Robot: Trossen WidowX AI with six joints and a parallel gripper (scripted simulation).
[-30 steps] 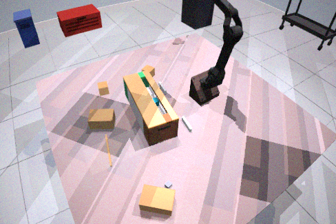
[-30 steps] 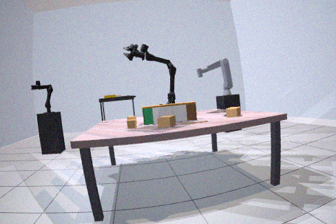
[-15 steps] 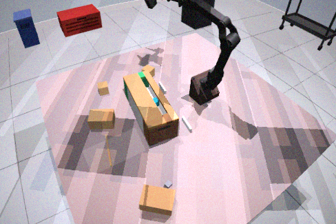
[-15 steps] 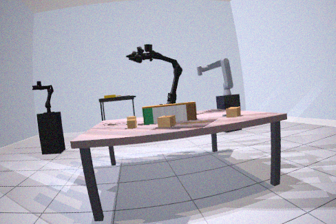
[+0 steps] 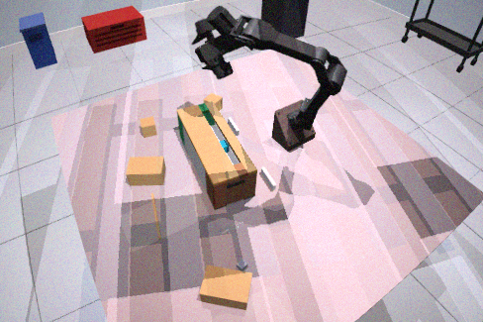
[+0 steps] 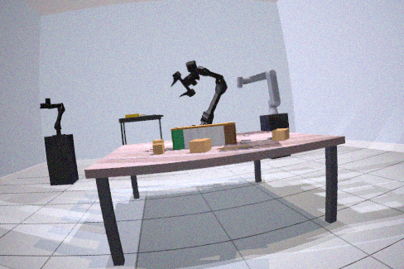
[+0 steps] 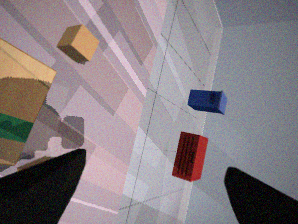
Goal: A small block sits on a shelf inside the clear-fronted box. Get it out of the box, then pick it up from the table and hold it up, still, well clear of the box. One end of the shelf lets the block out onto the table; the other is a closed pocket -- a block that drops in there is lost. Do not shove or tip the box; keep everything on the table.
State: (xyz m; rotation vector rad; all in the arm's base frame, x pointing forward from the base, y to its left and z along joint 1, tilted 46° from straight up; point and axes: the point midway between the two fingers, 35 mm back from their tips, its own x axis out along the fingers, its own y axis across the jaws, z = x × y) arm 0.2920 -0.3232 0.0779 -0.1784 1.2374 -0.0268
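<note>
The cyan block is 1 cm ahead of my gripper tip, 17 cm to the left of it and 27 cm below it. Also, from my gripper tip: thin stick: 31 cm ahead, 24 cm to the left, 35 cm below; then tiny grey cube: 18 cm ahead, 53 cm to the left, 35 cm below; then tan cube: 13 cm behind, 13 cm to the right, 33 cm below.
</note>
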